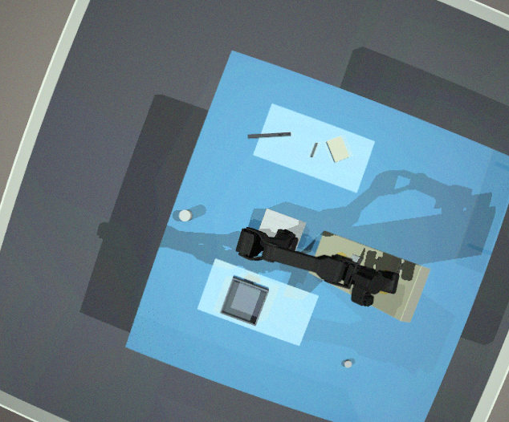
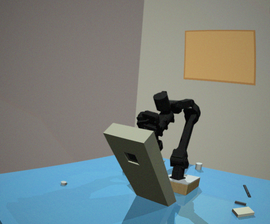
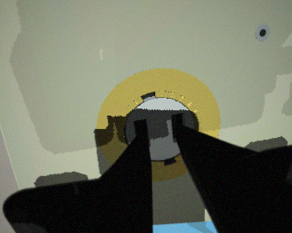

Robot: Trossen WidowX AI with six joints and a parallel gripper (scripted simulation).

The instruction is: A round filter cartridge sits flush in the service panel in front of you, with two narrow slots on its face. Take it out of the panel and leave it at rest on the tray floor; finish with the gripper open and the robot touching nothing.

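Now: the round grey filter cartridge 20 mm ahead of my gripper tip and 10 mm below it. The rest, counted from my gripper tip: cream block 350 mm to the left, 330 mm behind, 270 mm below; then grey square tray 360 mm to the right, 330 mm behind, 270 mm below.
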